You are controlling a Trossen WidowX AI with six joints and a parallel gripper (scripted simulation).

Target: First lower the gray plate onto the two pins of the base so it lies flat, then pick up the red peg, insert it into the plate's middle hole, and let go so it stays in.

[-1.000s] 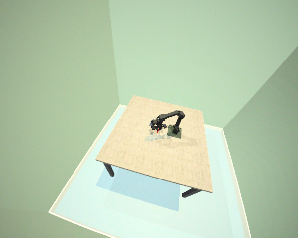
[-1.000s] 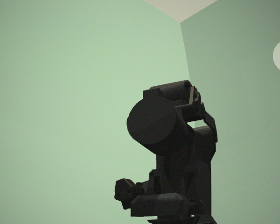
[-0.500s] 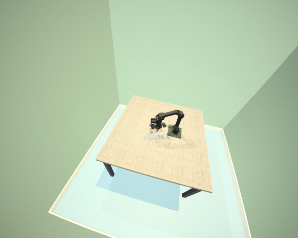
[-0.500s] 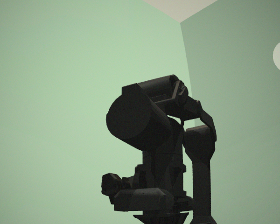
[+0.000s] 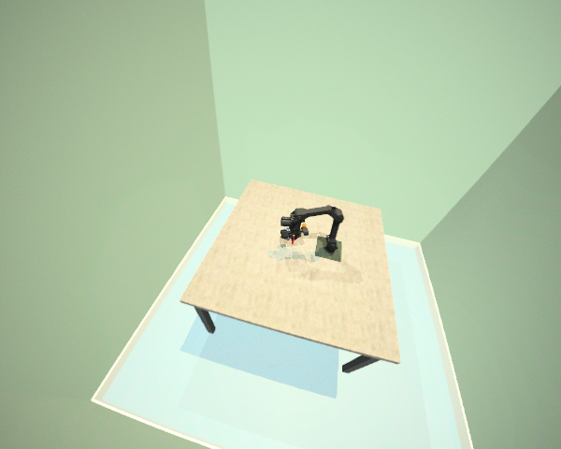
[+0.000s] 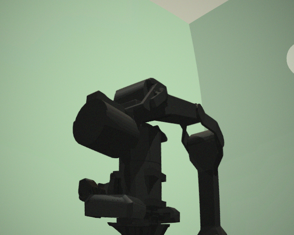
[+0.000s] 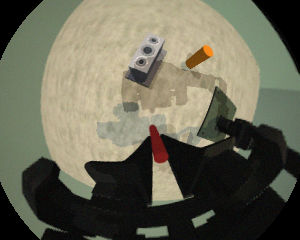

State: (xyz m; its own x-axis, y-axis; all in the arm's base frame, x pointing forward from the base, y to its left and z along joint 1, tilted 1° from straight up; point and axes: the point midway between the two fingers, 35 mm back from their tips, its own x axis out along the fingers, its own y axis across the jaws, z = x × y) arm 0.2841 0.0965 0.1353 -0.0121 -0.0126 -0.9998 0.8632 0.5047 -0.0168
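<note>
Now: gripper tip 7 cm short of the gray plate, 14 cm to the left of it and 6 cm above it. From my gripper tip the other things lie so: red peg right at my gripper tip; then orange cylinder 4 cm behind, 21 cm to the right, 7 cm below.
</note>
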